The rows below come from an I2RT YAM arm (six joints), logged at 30 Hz.
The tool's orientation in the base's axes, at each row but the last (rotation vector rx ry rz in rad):
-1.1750 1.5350 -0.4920
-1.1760 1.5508 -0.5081
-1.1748 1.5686 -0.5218
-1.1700 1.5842 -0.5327
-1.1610 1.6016 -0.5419
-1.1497 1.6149 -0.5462
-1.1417 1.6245 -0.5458
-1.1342 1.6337 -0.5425
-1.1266 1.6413 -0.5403
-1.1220 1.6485 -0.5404
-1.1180 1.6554 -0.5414
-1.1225 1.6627 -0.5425
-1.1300 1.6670 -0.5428
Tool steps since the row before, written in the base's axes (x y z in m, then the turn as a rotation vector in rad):
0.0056 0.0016 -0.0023 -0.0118 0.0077 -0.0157
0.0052 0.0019 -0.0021 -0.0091 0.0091 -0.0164
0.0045 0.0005 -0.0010 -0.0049 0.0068 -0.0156
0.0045 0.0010 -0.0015 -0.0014 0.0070 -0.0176
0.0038 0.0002 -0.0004 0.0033 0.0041 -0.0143
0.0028 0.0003 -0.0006 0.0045 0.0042 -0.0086
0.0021 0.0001 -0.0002 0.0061 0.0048 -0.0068
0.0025 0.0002 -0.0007 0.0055 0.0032 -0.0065
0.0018 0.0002 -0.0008 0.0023 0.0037 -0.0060
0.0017 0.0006 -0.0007 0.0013 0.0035 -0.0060
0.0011 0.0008 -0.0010 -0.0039 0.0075 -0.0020
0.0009 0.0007 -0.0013 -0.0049 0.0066 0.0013
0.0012 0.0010 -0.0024 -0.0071 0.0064 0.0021
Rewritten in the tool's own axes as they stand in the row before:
0.0002 0.0002 0.0063 0.0002 0.0208 -0.0035
-0.0003 0.0003 0.0059 -0.0005 0.0208 -0.0005
0.0002 -0.0009 0.0046 0.0013 0.0175 0.0025
-0.0001 -0.0002 0.0048 0.0022 0.0177 0.0065
0.0000 -0.0012 0.0036 0.0032 0.0119 0.0090
0.0000 -0.0005 0.0028 0.0004 0.0069 0.0080
0.0000 -0.0007 0.0020 -0.0010 0.0051 0.0089
0.0001 -0.0004 0.0026 0.0002 0.0043 0.0080
0.0002 0.0000 0.0020 -0.0004 0.0055 0.0050
-0.0002 0.0001 0.0019 -0.0001 0.0058 0.0040
-0.0003 0.0007 0.0015 -0.0053 0.0067 -0.0016
0.0000 0.0010 0.0014 -0.0061 0.0041 -0.0039
0.0002 0.0018 0.0022 -0.0062 0.0043 -0.0062

